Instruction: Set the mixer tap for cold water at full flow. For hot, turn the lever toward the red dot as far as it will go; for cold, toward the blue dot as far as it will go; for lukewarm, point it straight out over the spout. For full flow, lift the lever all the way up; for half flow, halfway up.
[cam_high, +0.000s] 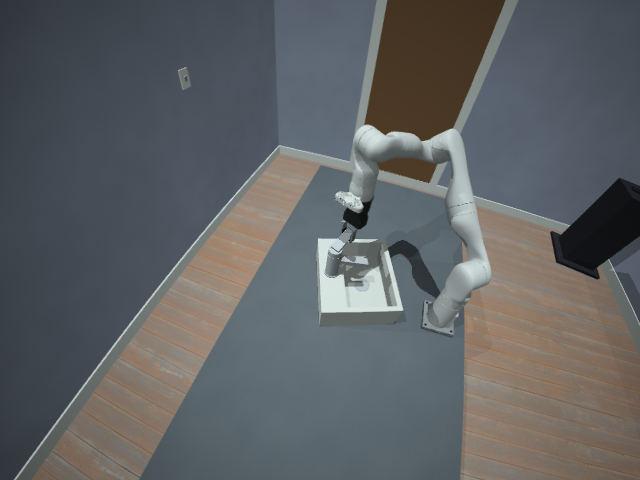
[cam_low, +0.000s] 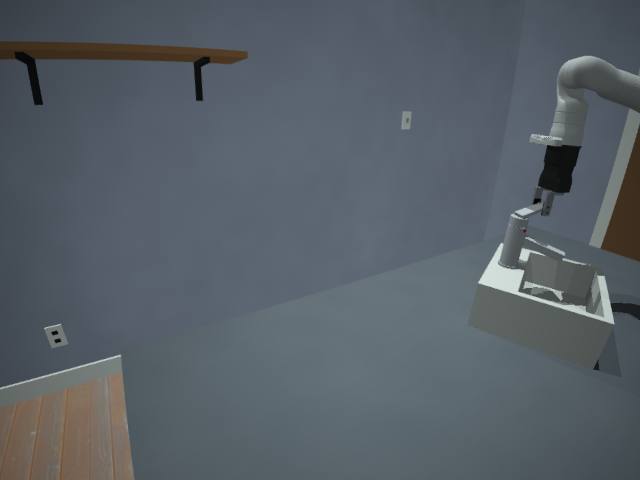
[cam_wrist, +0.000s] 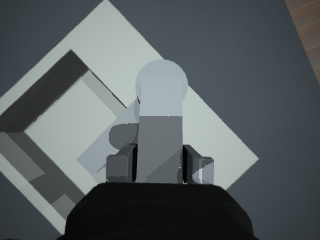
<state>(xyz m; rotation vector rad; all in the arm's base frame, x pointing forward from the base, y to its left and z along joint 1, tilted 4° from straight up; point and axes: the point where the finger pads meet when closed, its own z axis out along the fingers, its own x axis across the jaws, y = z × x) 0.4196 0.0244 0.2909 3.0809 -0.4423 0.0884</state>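
Right now my hand is 10 mm short of the flat lever, 20 mm to the right of it and 10 mm above it. Also, from my hand: white basin (90 mm behind, 250 mm below); grey mixer tap (40 mm to the left, 60 mm below).
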